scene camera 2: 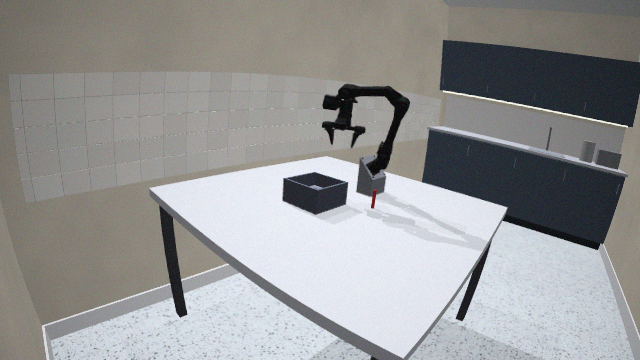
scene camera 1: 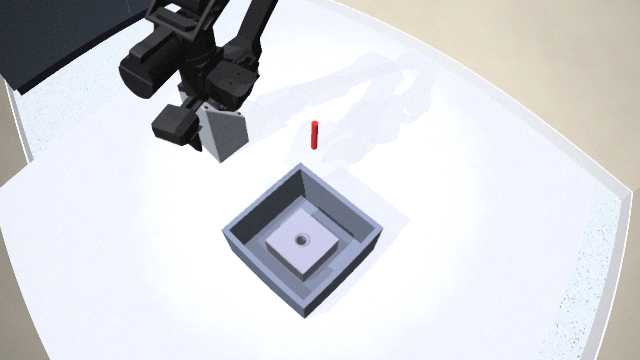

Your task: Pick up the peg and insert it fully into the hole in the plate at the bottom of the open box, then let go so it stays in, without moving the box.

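Where they show: gripper, fingertip midpoint: [scene camera 2: 341, 146] [scene camera 1: 215, 129]; arm's base, link origin: [scene camera 2: 372, 168] [scene camera 1: 216, 104].
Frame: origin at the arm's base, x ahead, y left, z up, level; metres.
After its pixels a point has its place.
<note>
The red peg [scene camera 1: 314, 135] {x 0.180, y 0.103, z -0.073 m} [scene camera 2: 373, 199] {x 0.182, y 0.110, z -0.081 m} stands upright on the table, outside the box and near the robot's base. The open grey box [scene camera 1: 345, 272] {x 0.404, y -0.105, z -0.058 m} [scene camera 2: 300, 195] {x 0.404, y -0.101, z -0.068 m} stands on the table, apart from the peg. The light square plate [scene camera 1: 321, 244] {x 0.340, y -0.085, z -0.064 m} lies at the bottom of the box, with its round hole [scene camera 1: 302, 240] {x 0.304, y -0.092, z -0.085 m} empty at the middle. My gripper [scene camera 2: 342, 145] {x 0.139, y -0.099, z 0.102 m} is open and empty, fingers pointing down, high above the table. In scene camera 1 its fingers are partly hidden by its own parts and the arm.
The grey robot base [scene camera 1: 225, 137] {x 0.043, y -0.025, z -0.056 m} [scene camera 2: 369, 184] {x 0.048, y 0.018, z -0.065 m} stands on the white table [scene camera 1: 125, 280] {x 0.072, y -0.400, z -0.122 m} [scene camera 2: 280, 240] {x 0.672, y 0.040, z -0.122 m}, behind the peg in scene camera 2. The box's raised walls surround the plate. Shadows of the arm fall across the table around the peg. Dark kitchen cabinets [scene camera 2: 510, 175] stand beyond the table.
</note>
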